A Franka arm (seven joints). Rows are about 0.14 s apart.
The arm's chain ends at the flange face. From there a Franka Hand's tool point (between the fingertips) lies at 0.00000 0.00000 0.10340 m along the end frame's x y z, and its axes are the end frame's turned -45 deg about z.
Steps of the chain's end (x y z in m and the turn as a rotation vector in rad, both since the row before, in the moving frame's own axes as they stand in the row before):
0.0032 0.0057 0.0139 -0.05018 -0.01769 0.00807
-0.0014 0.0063 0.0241 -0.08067 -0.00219 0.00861
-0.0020 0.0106 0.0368 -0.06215 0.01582 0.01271
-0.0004 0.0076 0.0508 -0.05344 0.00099 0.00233
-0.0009 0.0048 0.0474 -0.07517 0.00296 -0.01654
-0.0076 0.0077 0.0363 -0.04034 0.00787 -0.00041
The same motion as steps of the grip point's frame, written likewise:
-0.0067 0.0086 0.0138 -0.02297 -0.04799 0.00807
-0.0115 0.0092 0.0238 -0.05549 -0.05859 0.00861
-0.0123 0.0118 0.0366 -0.05513 -0.03276 0.01271
-0.0095 0.0091 0.0507 -0.03849 -0.03709 0.00233
-0.0093 0.0085 0.0471 -0.05525 -0.05106 -0.01654
-0.0132 0.0036 0.0362 -0.03409 -0.02296 -0.00041

